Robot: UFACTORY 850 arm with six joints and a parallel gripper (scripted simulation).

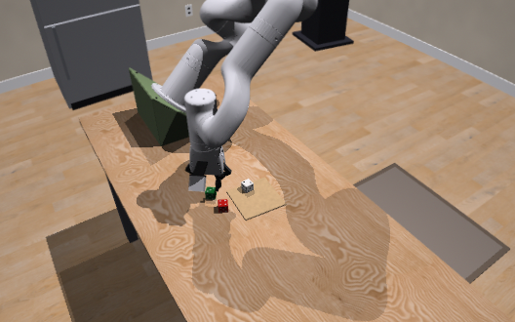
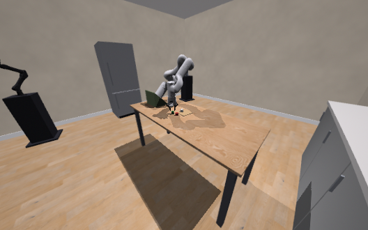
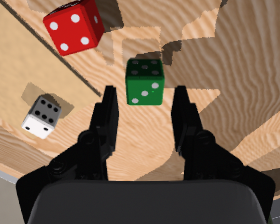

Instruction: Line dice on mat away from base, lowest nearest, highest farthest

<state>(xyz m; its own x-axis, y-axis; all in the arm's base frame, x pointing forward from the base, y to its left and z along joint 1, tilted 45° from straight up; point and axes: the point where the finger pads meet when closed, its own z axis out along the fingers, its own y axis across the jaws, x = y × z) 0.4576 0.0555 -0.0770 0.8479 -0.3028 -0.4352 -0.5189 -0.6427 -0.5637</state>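
My hand is 40 mm above the green die. The rest, counted from my hand: tan mat 130 mm to the left, 70 mm ahead, 50 mm below; then red die 70 mm ahead, 40 mm below, 10 mm to the left; then white die 120 mm to the left, 40 mm below, 20 mm ahead.
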